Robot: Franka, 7 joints.
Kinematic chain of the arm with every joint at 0, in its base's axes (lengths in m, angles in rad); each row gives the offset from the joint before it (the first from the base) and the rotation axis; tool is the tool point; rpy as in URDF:
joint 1: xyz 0 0 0.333 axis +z
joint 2: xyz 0 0 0 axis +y
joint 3: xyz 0 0 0.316 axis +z
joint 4: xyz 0.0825 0 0 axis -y
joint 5: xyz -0.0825 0 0.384 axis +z
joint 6: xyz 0 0 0 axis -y
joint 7: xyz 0.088 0 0 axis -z
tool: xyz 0 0 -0.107 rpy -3.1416 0 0
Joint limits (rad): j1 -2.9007..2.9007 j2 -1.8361..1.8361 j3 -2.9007..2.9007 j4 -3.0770..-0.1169 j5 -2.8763..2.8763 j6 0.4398..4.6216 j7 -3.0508..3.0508
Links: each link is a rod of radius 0.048 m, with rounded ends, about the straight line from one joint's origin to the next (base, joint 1, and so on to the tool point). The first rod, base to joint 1, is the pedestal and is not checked.
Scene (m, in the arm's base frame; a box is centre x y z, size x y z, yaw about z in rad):
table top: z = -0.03
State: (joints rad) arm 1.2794 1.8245 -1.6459 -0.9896 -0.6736 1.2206 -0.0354
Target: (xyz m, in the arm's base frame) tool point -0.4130 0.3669 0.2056
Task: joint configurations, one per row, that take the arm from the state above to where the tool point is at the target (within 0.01 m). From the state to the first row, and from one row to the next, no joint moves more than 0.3 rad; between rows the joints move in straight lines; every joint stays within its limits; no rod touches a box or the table.
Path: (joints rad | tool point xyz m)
1: 1.5496 1.7166 -1.4732 -1.0228 -0.6109 1.0905 -0.0354 | 0.4656 0.4963 0.2926
2: 1.8198 1.6088 -1.3005 -1.0561 -0.5481 0.9603 -0.0354 | 0.3152 0.5727 0.2657
3: 2.0901 1.5009 -1.1278 -1.0893 -0.4854 0.8302 -0.0354 | 0.1354 0.6107 0.2370
4: 2.3603 1.3931 -0.9552 -1.1225 -0.4227 0.7001 -0.0354 | -0.0617 0.5942 0.2136
5: 2.6305 1.2852 -0.7825 -1.1558 -0.3600 0.5699 -0.0354 | -0.2540 0.5128 0.2018
6: 2.9007 1.1774 -0.6098 -1.1890 -0.2972 0.4398 -0.0354 | -0.4130 0.3669 0.2056

